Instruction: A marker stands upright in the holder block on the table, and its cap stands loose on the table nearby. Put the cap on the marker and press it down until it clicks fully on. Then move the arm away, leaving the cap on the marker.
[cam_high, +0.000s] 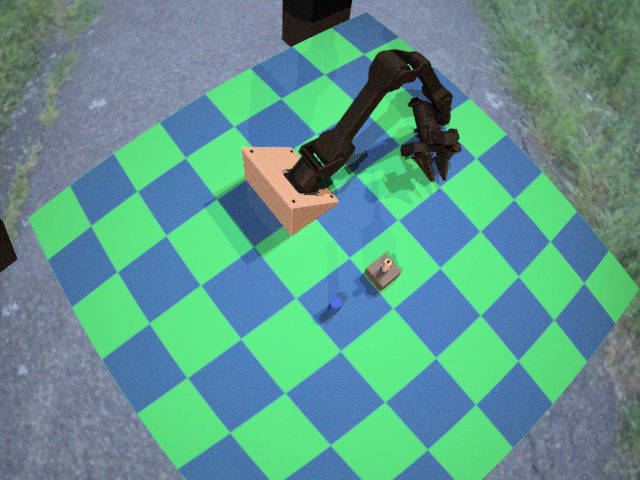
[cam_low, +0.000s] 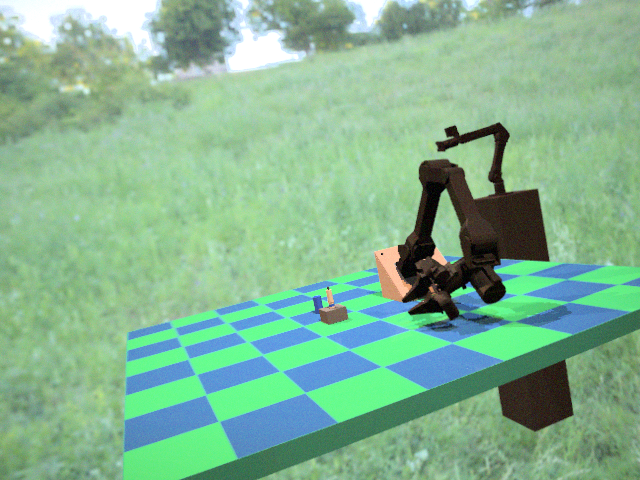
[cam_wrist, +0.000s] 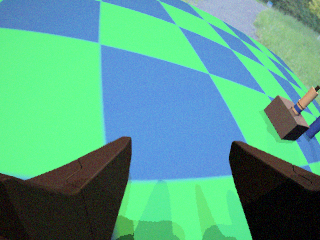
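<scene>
My gripper tip is 27 cm to the left of the holder block, 9 cm short of it and 3 cm above it. Also, from my gripper tip: blue cap (41 cm to the right, 9 cm ahead, 2 cm below).
</scene>
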